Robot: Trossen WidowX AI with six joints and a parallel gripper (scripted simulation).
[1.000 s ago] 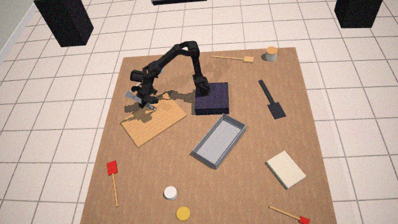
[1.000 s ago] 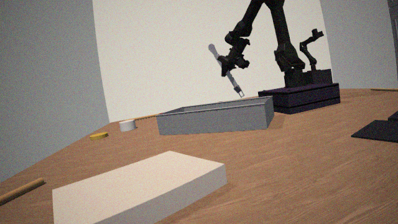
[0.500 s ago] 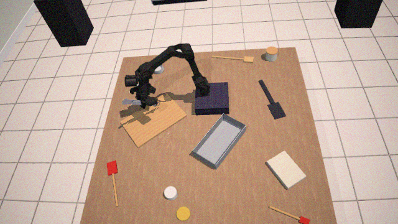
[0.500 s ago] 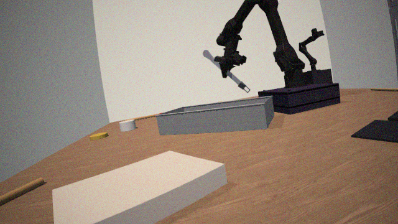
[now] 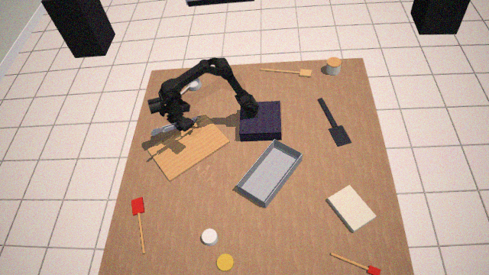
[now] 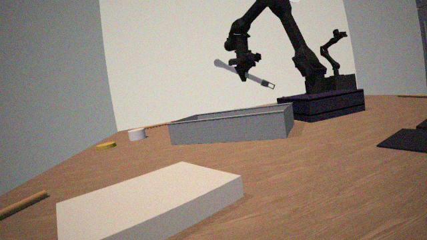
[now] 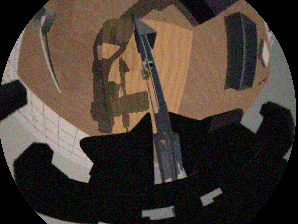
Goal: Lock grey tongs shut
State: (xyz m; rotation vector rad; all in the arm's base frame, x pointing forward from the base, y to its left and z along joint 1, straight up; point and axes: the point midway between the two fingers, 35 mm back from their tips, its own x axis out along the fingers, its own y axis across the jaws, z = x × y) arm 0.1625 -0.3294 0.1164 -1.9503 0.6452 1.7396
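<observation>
Right now my gripper tip is 1 cm past the wooden board, 1 cm to the right of it and 14 cm above it. The rest, counted from my gripper tip: yellow disc 58 cm ahead, 25 cm to the left, 14 cm below; red spatula 40 cm ahead, 16 cm to the right, 14 cm below; grey roasting tin 17 cm ahead, 43 cm to the left, 12 cm below.
</observation>
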